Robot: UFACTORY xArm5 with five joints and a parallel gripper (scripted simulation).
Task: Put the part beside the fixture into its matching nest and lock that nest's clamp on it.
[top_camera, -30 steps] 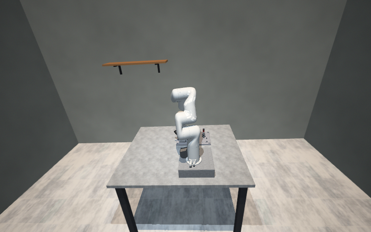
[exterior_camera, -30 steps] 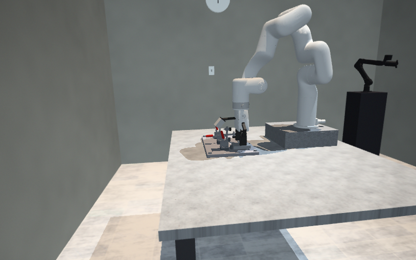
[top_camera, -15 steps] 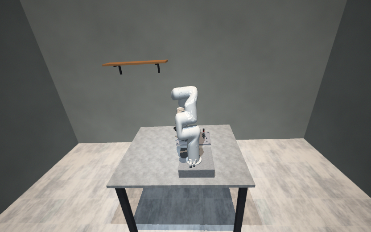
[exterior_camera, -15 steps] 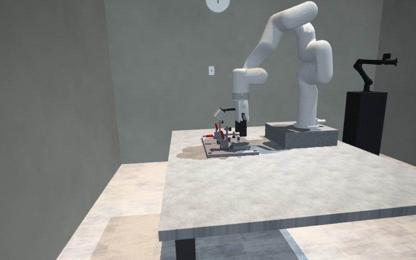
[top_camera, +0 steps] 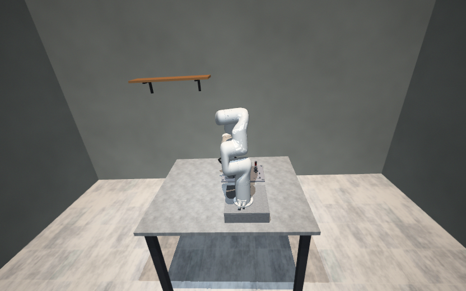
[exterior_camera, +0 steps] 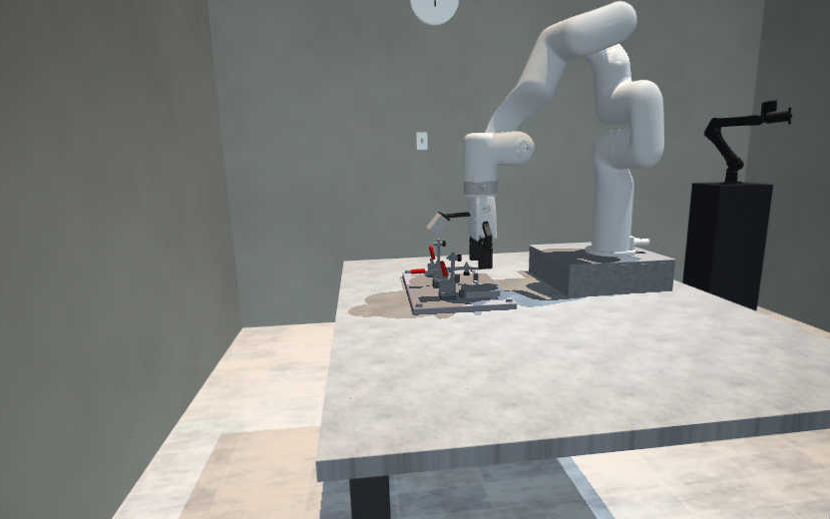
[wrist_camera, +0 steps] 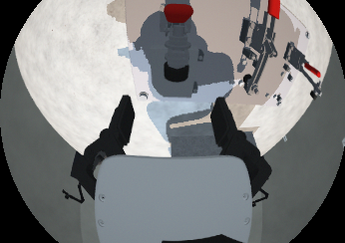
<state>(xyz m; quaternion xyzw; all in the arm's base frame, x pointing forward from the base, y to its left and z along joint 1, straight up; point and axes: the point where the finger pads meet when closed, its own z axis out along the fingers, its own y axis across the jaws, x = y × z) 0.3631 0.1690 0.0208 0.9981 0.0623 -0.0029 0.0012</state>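
My gripper is now 70 mm above the grey block part. From my hand the other things lie so: grey fixture plate 100 mm to the right, 90 mm below, 60 mm ahead.
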